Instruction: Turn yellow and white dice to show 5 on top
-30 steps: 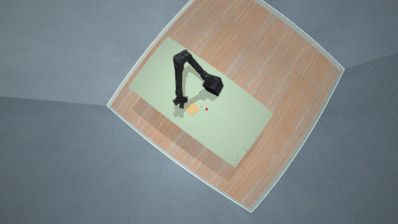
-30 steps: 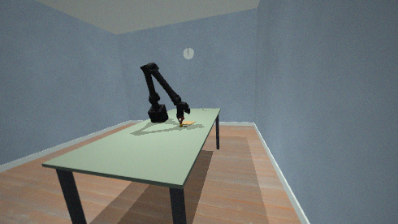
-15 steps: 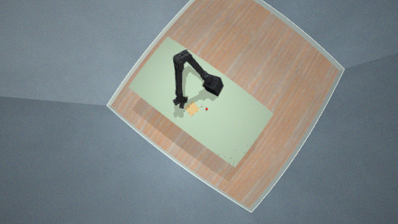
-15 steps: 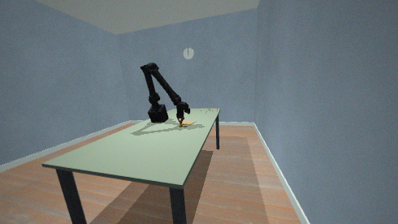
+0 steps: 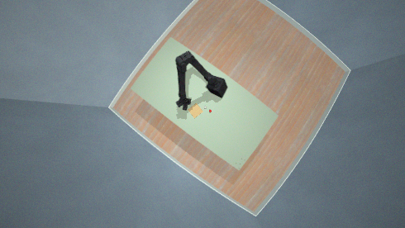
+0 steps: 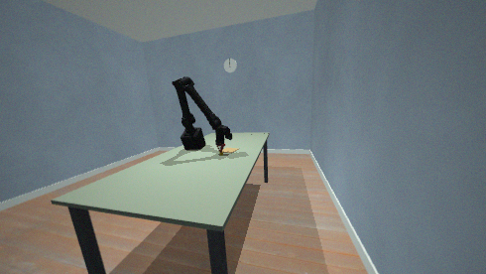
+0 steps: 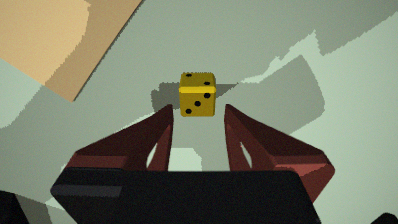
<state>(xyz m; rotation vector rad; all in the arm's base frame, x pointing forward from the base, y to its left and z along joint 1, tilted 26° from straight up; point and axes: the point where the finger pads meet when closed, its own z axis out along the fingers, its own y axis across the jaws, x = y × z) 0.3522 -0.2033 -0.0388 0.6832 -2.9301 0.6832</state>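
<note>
Right now my hand is 2 cm above the yellow die. From my hand the other things lie so: tan mat 4 cm ahead, 14 cm to the left, 3 cm below; then red die 6 cm behind, 30 cm to the left, 2 cm below; then white die 7 cm behind, 22 cm to the left, 2 cm below.
</note>
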